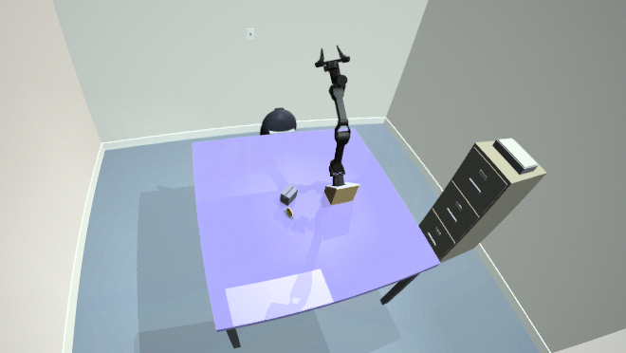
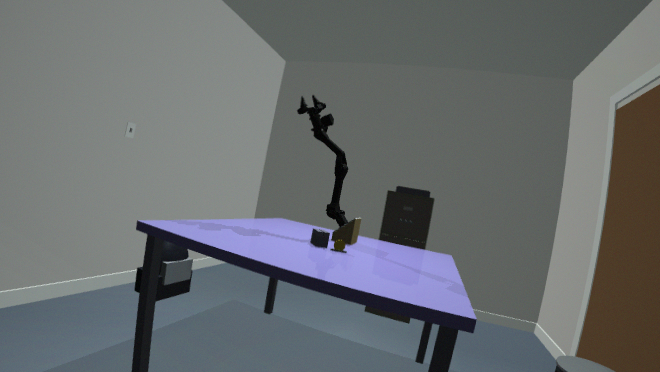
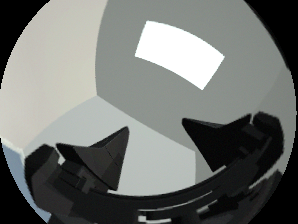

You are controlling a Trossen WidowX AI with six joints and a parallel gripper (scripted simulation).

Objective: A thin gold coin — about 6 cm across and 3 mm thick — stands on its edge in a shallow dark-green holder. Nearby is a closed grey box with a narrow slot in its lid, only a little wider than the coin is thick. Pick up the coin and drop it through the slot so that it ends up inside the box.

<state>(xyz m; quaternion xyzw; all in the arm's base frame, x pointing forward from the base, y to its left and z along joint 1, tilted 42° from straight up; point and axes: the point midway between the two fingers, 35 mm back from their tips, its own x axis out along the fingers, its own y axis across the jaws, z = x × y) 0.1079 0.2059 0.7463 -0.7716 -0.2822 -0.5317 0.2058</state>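
Now: the gold coin 80 cm below my gripper tip, 39 cm to the left of it and 31 cm ahead of it.
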